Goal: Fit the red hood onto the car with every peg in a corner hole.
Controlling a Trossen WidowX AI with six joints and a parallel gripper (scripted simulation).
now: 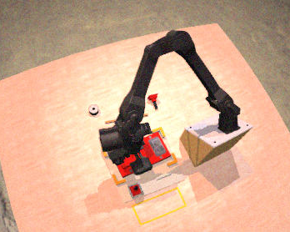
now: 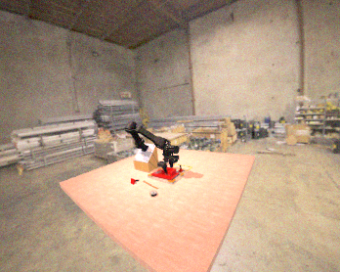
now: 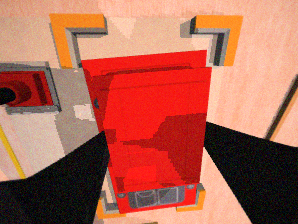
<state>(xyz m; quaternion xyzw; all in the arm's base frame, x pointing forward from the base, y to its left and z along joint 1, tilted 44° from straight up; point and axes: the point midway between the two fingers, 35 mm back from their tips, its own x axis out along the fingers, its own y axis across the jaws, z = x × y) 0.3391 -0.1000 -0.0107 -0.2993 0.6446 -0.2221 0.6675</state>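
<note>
Now: gripper tip 10 mm below the red hood. Round my gripper tip: white wheel: 70 mm ahead, 240 mm to the right, 40 mm below; then thin wooden rod: 50 mm behind, 170 mm to the right, 50 mm below.
</note>
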